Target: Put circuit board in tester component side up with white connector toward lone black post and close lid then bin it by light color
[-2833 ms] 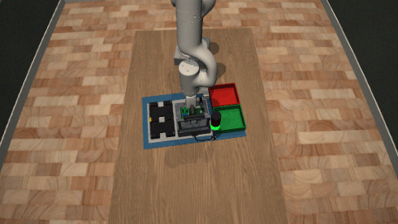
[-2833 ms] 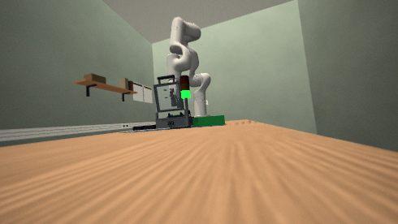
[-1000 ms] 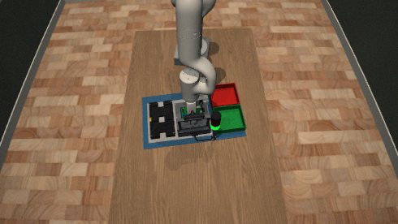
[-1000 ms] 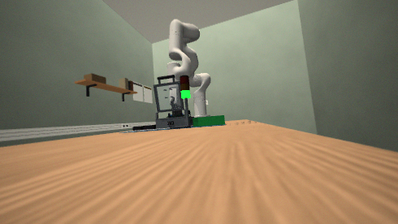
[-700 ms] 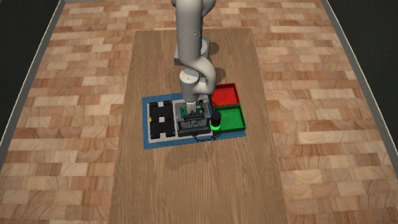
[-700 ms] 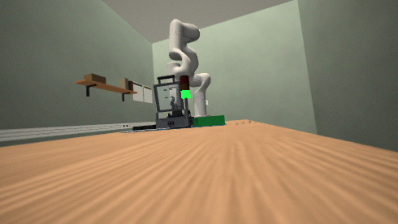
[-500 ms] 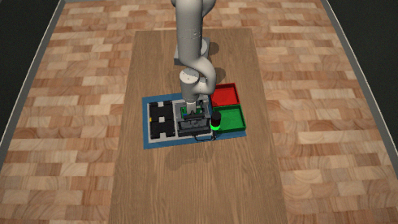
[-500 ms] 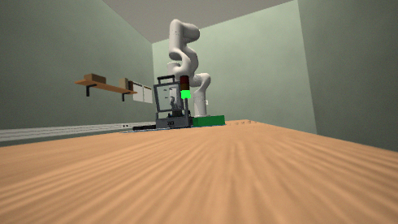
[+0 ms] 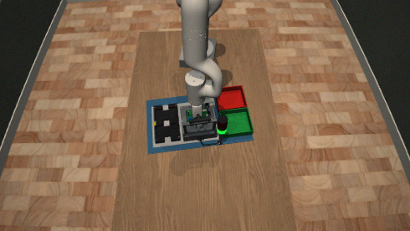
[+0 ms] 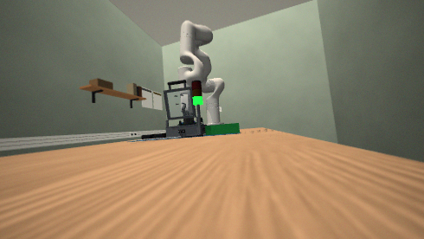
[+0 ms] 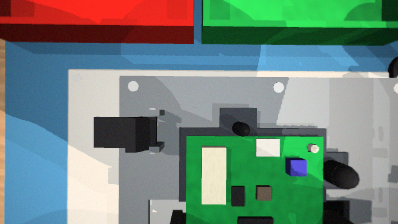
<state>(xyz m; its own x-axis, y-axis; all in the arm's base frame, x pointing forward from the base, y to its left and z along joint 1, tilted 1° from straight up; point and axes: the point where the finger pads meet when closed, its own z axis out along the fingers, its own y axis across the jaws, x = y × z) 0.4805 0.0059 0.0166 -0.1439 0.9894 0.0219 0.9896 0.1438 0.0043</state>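
The green circuit board lies 10 mm below my hand. The rest, counted from my hand: dark nest (10 mm to the left, 10 mm below); tester lid (110 mm ahead, 20 mm to the left, 100 mm above); green bin (20 mm ahead, 200 mm to the left, 70 mm below).
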